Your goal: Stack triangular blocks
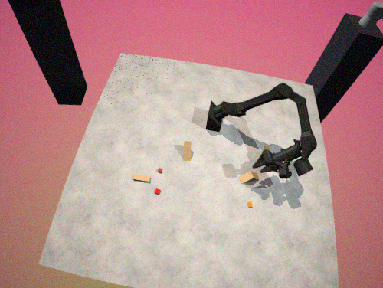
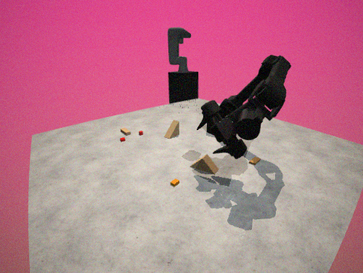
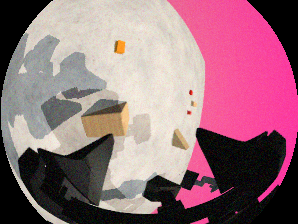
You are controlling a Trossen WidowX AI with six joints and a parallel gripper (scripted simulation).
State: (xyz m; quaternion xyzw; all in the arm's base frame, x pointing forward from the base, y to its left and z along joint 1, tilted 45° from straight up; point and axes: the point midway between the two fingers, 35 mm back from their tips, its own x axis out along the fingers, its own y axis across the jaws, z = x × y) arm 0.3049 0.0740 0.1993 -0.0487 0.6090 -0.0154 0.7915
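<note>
The tan triangular block is 80 mm below my gripper tip. The rest, counted from my gripper tip: small orange cube (130 mm ahead, 100 mm below, 10 mm to the right).
</note>
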